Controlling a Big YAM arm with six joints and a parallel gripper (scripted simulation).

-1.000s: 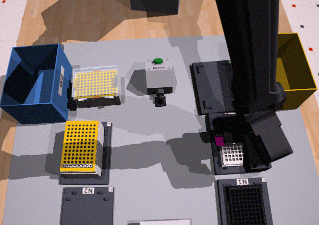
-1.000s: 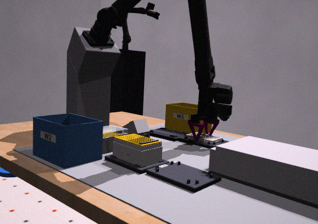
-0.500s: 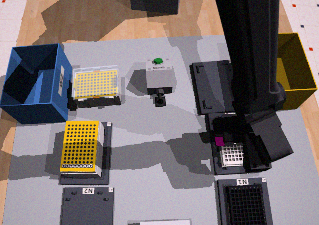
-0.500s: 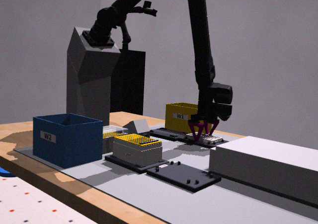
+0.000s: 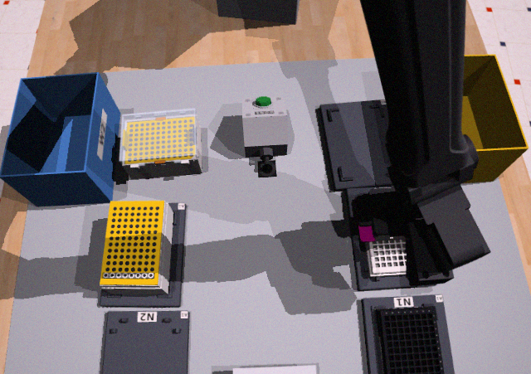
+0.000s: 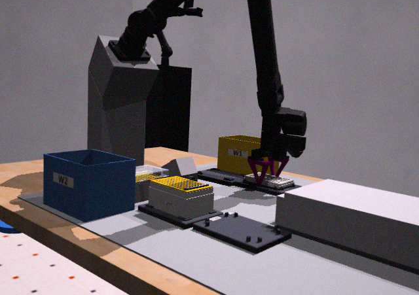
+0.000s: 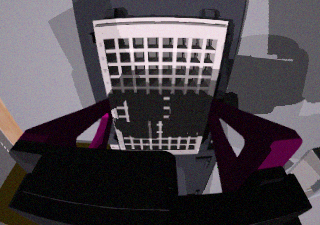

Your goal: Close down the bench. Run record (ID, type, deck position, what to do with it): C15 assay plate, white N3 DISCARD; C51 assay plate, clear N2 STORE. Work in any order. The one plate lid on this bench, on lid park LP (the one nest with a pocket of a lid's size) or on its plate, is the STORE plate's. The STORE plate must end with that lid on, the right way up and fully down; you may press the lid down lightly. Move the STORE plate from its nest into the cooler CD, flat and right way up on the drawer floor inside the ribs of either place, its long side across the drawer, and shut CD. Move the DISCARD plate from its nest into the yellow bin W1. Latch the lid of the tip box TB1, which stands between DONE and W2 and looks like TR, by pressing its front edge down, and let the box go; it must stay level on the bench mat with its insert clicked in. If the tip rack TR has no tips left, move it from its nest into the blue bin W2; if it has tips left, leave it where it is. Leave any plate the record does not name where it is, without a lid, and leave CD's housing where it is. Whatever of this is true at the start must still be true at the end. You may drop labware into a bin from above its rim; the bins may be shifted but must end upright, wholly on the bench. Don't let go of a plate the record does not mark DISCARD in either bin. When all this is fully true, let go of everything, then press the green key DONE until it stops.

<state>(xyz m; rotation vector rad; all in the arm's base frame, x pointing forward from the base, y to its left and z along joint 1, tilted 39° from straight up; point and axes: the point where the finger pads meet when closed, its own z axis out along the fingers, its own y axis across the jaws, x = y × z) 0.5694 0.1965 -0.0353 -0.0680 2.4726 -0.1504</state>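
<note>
The nest N3 is 2 cm below my hand. Also, from my hand: white plate (1 cm ahead); then lid park LP (16 cm behind, 2 cm to the right, 2 cm below); then black plate (18 cm ahead, 1 cm below).
</note>
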